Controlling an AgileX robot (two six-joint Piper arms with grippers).
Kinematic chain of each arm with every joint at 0, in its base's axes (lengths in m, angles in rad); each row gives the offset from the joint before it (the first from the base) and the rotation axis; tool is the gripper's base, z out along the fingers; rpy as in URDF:
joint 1: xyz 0 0 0.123 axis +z
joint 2: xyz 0 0 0 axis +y
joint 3: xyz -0.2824 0 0.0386 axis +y
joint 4: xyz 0.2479 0 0.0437 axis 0.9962 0 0.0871
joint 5: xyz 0 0 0 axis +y
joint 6: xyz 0.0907 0 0.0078 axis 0.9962 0 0.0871
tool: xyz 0 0 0 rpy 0 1.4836 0
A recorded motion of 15 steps. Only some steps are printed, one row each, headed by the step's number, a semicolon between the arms.
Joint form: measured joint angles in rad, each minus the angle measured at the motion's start. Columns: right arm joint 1, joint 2, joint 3, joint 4, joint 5, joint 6; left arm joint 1, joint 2, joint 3, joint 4, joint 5, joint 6.
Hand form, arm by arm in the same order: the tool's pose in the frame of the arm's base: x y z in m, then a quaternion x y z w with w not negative. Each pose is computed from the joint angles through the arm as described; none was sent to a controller.
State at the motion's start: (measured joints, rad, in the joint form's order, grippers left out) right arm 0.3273 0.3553 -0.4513 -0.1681 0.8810 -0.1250; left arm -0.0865 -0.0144 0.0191 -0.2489 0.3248 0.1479
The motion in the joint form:
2: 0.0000 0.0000 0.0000 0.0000 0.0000 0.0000; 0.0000 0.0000 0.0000 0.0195 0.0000 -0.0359
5: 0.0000 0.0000 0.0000 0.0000 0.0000 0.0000; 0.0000 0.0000 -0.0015 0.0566 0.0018 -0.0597
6: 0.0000 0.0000 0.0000 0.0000 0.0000 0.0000; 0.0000 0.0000 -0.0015 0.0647 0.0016 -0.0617
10: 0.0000 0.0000 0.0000 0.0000 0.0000 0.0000; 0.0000 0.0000 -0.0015 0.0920 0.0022 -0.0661
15: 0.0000 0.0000 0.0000 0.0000 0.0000 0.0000; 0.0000 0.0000 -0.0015 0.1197 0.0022 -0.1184
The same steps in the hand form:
2: 0.0613 0.0084 0.2671 -0.22299 0.87533 -0.03832 0.42733; 0.0527 -0.0112 0.1789 0.01493 0.78459 -0.08781 0.61358
5: 0.0613 0.0084 0.2671 -0.22299 0.87533 -0.03832 0.42733; 0.0527 -0.0102 0.1790 0.01596 0.78544 -0.07978 0.61357
6: 0.0613 0.0084 0.2671 -0.22299 0.87533 -0.03832 0.42733; 0.0527 -0.0100 0.1790 0.01739 0.78550 -0.07701 0.61380
10: 0.0613 0.0084 0.2671 -0.22299 0.87533 -0.03832 0.42733; 0.0528 -0.0092 0.1788 0.02321 0.78601 -0.06700 0.61414
15: 0.0613 0.0084 0.2671 -0.22299 0.87533 -0.03832 0.42733; 0.0529 -0.0084 0.1787 0.01025 0.78668 -0.07150 0.61312

